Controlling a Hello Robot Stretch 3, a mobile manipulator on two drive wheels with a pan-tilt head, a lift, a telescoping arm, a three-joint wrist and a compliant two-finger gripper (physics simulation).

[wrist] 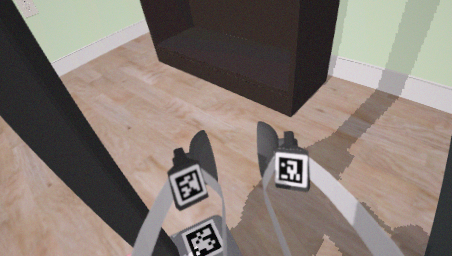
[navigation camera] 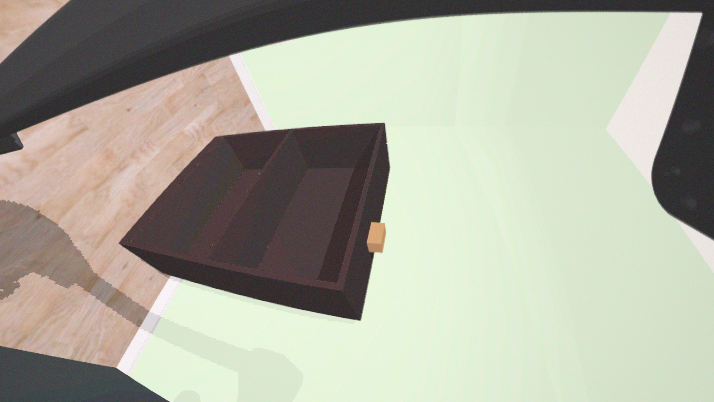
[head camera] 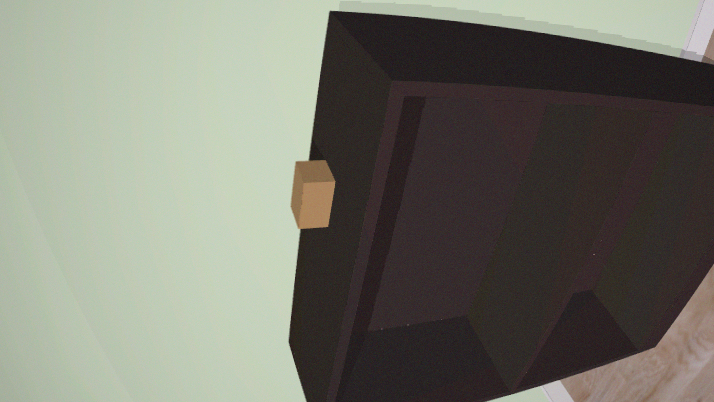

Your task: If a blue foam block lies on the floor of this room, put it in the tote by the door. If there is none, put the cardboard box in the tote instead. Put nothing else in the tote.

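Places are measured from the robot's base along level axes (x ahead, y left, z up), in millimetres.
Pixels of known places: gripper, fingertip midpoint: [wrist: 233,145].
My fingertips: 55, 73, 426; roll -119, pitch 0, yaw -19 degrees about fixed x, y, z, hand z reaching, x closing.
Behind a point stands the place of what it marks, as x, y, z.
A small tan box [head camera: 316,204] {439, 743, 1085} [navigation camera: 376,237] {445, 727, 1090}, which looks like the cardboard box, sits on the top panel of a dark bookcase [head camera: 500,45] {577, 511, 805} [navigation camera: 260,296] {626, 531, 680} [wrist: 317,45] {553, 501, 211}. The head and navigation views are turned sideways, so the bookcase top faces left in the head view and right in the navigation view. My gripper [wrist: 233,145] {55, 73, 426} is open in the wrist view, with bare floor between its fingers, in front of the bookcase base and apart from it. No blue foam block and no tote show in these views.
The bookcase stands against a pale green wall [head camera: 150,200] {581, 935, 1355} [navigation camera: 475,250] {598, 898, 1469} with a white baseboard [wrist: 420,92] {861, 272, 43}. Wood floor [navigation camera: 190,105] {-86, 1065, 0} [wrist: 125,105] {-102, 882, 0} lies in front of it. A thick black bar [wrist: 75,135] crosses the left of the wrist view. Shadows fall on floor and wall.
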